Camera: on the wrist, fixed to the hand. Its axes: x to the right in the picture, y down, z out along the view.
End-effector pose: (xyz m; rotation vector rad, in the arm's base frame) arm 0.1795 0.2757 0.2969 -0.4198 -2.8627 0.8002
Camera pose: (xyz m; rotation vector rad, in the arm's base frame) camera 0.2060 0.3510 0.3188 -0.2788 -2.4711 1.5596
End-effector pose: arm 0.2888 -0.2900 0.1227 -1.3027 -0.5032 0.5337
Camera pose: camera 0.3210 -0.3265 0.0557 -0.7305 -0.3471 0.6072
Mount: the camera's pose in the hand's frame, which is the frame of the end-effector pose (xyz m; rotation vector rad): -0.0011 0.0563 -0.0607 0.5840 -0.0185 -0.0354
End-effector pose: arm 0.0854 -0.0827 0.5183 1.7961 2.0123 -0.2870
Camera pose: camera 0.1301 -0.0499 0.5798 2.0665 2.0865 -0.9827
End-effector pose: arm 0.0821 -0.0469 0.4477 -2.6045 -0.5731 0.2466
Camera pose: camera 0.1171 -0.1170 0.4745 -2.0281 -0.4665 0.3650
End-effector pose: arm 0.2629 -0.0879 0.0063 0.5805 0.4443 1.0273
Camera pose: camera 0.1889 -0.0523 -0.0042 1.0961 0.7435 0.8524
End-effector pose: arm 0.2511 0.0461 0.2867 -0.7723 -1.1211 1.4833
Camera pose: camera 0.2861 0.0604 0.2130 -0.3289 -0.6503 1.6730
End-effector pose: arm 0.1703 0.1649 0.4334 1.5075 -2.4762 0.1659
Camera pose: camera 0.1295 0.2051 0.4932 -1.6623 2.4076 -0.8917
